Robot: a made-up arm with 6 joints.
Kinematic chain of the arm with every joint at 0, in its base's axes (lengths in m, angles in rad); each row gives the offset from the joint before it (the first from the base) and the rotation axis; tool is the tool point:
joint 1: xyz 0 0 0.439 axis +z
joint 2: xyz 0 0 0 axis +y
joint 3: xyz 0 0 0.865 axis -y
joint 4: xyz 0 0 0 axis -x
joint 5: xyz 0.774 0 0 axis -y
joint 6: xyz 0 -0.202 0 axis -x
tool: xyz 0 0 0
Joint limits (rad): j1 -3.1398..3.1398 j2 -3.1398..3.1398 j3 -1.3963..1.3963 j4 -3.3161..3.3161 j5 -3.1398..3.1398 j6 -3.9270..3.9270
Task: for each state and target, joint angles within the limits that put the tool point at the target. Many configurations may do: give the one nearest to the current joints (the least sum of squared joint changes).
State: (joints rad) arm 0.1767 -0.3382 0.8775 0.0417 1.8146 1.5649
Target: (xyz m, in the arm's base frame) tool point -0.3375 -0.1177 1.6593
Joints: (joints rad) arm -0.2560 -0.8918 0.2139 -0.1630 1.8146 1.5649
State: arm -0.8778 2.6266 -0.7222 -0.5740 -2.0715 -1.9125
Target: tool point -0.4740 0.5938 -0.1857
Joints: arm -1.1349 3.1378 -0.1967 -0.4820 -2.0715 -1.9125
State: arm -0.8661 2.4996 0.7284 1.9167 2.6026 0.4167
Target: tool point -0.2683 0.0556 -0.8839
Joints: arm -0.2813 2.7488 0.0675 1.4664 2.6026 0.4167
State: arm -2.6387 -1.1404 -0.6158 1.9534 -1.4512 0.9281
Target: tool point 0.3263 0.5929 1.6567
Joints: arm -2.0246 -1.0607 0.1593 1.7366 -1.4512 0.9281
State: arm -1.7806 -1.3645 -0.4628 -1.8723 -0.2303 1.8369
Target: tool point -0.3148 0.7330 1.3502
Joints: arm -1.1225 -1.4383 0.3087 -1.7400 -0.2303 1.8369
